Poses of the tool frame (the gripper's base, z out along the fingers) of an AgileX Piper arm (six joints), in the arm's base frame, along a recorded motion.
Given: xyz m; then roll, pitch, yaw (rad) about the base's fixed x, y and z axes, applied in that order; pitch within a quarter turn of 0, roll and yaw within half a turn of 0.
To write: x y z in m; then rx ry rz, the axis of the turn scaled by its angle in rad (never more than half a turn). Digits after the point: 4 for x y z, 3 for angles.
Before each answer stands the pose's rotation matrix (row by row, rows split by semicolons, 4 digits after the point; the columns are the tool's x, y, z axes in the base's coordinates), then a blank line. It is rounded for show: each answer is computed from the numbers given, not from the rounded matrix.
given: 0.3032 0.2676 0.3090 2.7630 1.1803 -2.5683
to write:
-0.3198 -0.7911 0.5214; -0.2065 0.5952 0.7766; -0.9247 0.1407 -0.3537

0.3032 0.2676 0.3090 -0.808 1.837 0.743
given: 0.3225 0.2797 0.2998 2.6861 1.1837 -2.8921
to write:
-0.3658 -0.6165 0.6972; -0.0932 0.7697 0.6316; -0.9260 0.1661 -0.3390

0.3225 0.2797 0.2998 -0.542 1.889 0.609
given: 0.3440 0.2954 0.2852 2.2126 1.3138 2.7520
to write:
-0.2351 -0.4893 0.8398; 0.0965 0.8480 0.5211; -0.9672 0.2036 -0.1522

0.3440 0.2954 0.2852 -0.304 1.730 0.561
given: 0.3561 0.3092 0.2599 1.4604 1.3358 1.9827
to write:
-0.0932 -0.4879 0.8679; 0.2134 0.8416 0.4961; -0.9725 0.2314 0.0257

0.3561 0.3092 0.2599 -0.224 1.560 0.594
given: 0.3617 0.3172 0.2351 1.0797 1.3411 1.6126
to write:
-0.0095 -0.5071 0.8619; 0.2275 0.8382 0.4957; -0.9737 0.2008 0.1074

0.3617 0.3172 0.2351 -0.236 1.472 0.589
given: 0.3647 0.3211 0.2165 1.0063 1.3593 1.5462
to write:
0.0052 -0.5145 0.8575; 0.2099 0.8389 0.5021; -0.9777 0.1774 0.1123

0.3647 0.3211 0.2165 -0.259 1.462 0.577
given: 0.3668 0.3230 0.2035 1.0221 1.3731 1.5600
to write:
0.0021 -0.5125 0.8587; 0.1964 0.8422 0.5022; -0.9805 0.1676 0.1024

0.3668 0.3230 0.2035 -0.267 1.470 0.566
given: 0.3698 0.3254 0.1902 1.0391 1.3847 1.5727
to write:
-0.0004 -0.5086 0.8610; 0.1850 0.8461 0.4999; -0.9827 0.1595 0.0938

0.3698 0.3254 0.1902 -0.273 1.477 0.556
